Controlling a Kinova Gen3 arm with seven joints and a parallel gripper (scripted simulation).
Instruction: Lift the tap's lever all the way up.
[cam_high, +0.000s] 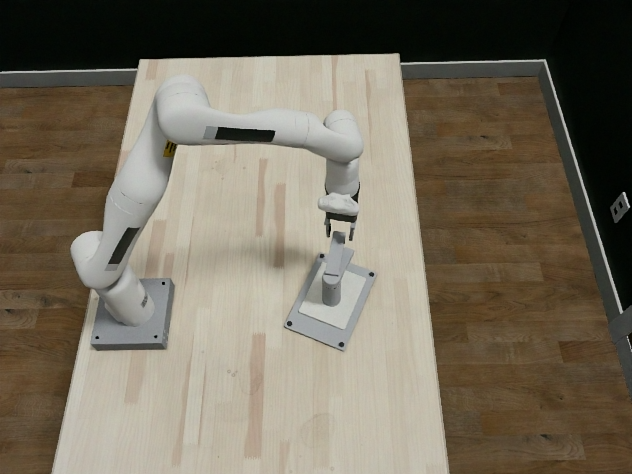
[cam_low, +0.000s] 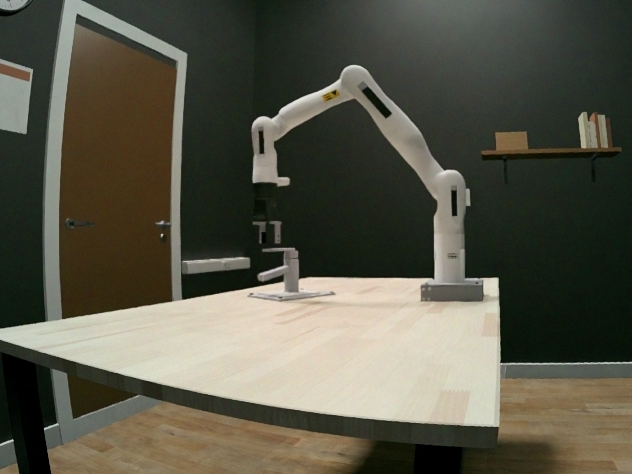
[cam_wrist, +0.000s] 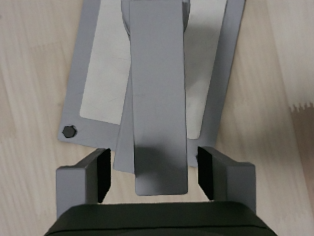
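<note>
The lever lies 10 mm behind my hand, 40 mm to the right of it and 40 mm below it. The rest, counted from my hand: base plate: 20 mm behind, 100 mm to the right, 180 mm below; tap: 10 mm behind, 70 mm to the right, 80 mm below.
</note>
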